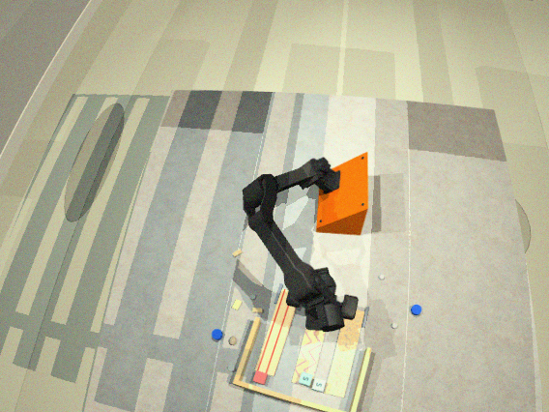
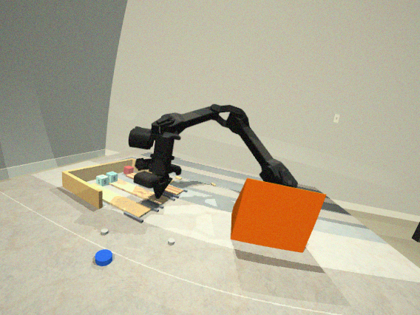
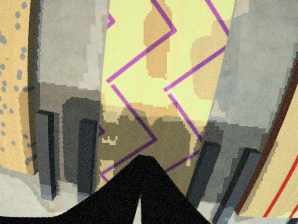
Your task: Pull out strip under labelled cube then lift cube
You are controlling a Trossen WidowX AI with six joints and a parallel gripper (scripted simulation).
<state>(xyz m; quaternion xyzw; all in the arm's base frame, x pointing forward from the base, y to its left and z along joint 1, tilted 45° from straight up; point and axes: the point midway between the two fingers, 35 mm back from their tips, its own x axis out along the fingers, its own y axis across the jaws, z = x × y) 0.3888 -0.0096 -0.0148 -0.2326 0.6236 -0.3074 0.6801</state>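
Now: gripper tip 9 cm short of the zigzag strip and 1 cm to the left of it.
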